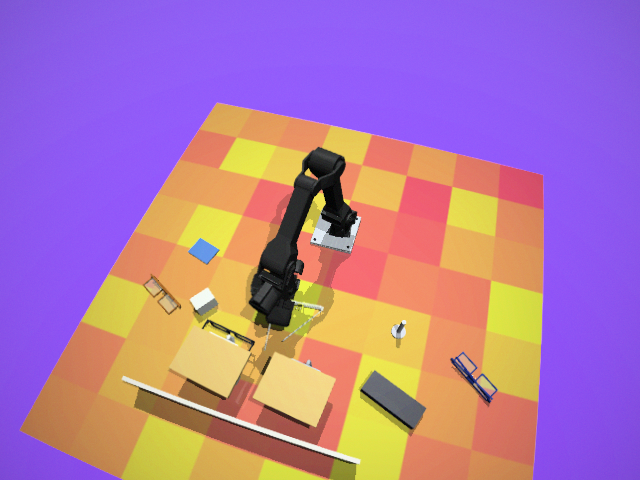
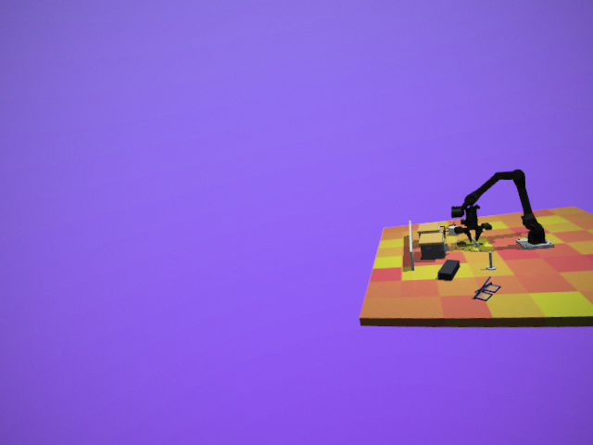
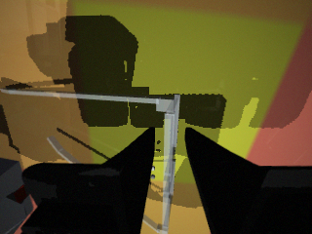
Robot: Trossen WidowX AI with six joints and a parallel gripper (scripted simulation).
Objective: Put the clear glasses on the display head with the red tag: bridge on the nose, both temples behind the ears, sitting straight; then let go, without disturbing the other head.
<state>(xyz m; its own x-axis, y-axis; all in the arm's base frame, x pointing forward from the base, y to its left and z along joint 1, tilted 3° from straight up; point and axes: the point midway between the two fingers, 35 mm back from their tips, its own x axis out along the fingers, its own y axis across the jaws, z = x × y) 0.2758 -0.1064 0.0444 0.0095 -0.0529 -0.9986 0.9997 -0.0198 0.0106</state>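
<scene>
The grey peg stand is 32 cm to the left of my gripper tip, 2 cm ahead of it and 1 cm above it. The rest, counted from my gripper tip: white rail: 34 cm ahead, 5 cm to the right, 4 cm above; then blue square: 30 cm to the right, 12 cm behind, 2 cm below; then white box: 24 cm to the right, 5 cm ahead, 1 cm above.
</scene>
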